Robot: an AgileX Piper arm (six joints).
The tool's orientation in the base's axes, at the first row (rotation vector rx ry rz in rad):
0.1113 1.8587 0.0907
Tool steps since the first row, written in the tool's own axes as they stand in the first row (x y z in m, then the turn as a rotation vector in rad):
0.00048 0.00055 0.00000 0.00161 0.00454 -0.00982
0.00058 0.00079 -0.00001 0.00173 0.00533 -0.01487
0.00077 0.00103 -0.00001 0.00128 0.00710 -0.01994
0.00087 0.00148 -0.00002 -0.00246 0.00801 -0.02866
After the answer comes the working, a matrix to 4 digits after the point.
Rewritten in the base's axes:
-0.00012 0.00060 -0.00039 -0.00973 0.00465 0.00182
-0.00015 0.00086 -0.00045 -0.01458 0.00542 0.00325
-0.00020 0.00112 -0.00061 -0.01926 0.00710 0.00534
-0.00022 0.00158 -0.00064 -0.02652 0.00749 0.01150

The tool's axes in the first row as the columns of a matrix, in the base's axes (rounded; the answer above uses it unrounded):
-0.2847 0.0302 0.9582
0.1233 0.9924 0.0054
-0.9507 0.1197 -0.2862

